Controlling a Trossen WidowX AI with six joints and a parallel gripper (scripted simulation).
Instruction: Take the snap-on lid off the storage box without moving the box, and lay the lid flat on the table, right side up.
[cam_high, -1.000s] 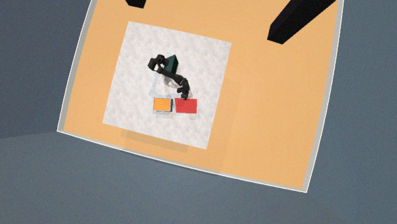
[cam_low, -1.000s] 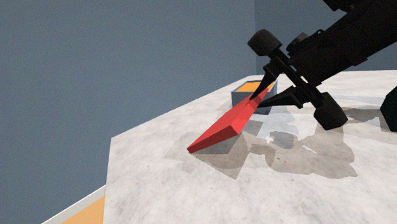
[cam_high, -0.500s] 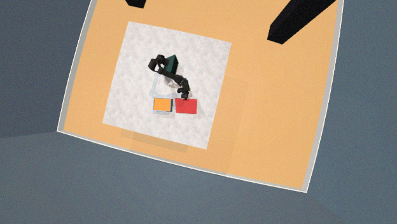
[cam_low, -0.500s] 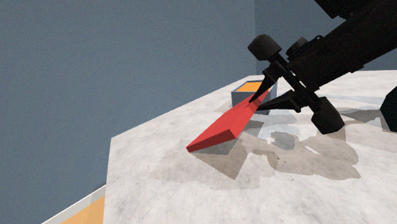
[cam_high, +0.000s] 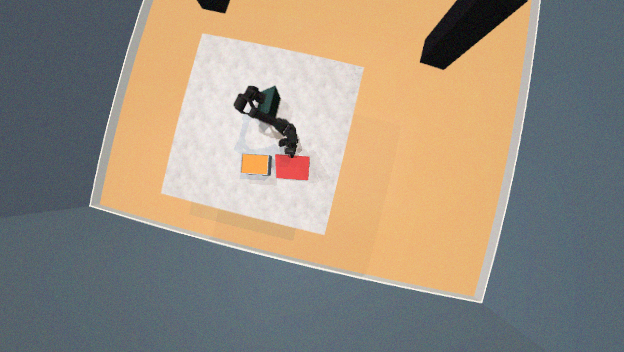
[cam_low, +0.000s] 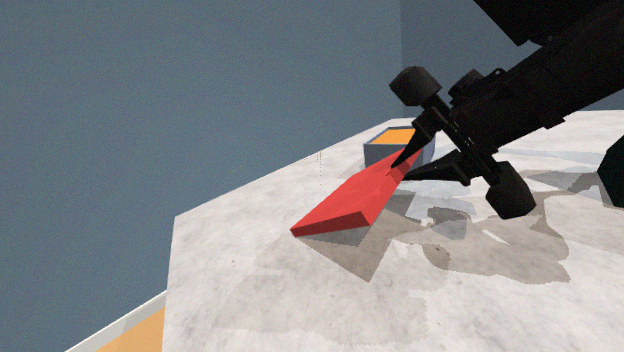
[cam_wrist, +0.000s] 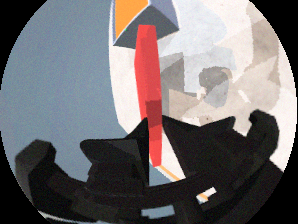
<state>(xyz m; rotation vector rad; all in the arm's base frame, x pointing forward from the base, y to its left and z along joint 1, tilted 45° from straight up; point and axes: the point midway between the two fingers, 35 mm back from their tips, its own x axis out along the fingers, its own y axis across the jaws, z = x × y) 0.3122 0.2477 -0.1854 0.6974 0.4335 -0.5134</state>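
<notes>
Right now the red lid is 7 cm ahead of my gripper tip, 4 cm below it and 1 cm to the left of it. From my gripper tip the other things lie so: storage box: 24 cm to the right, 12 cm ahead, 5 cm below.
</notes>
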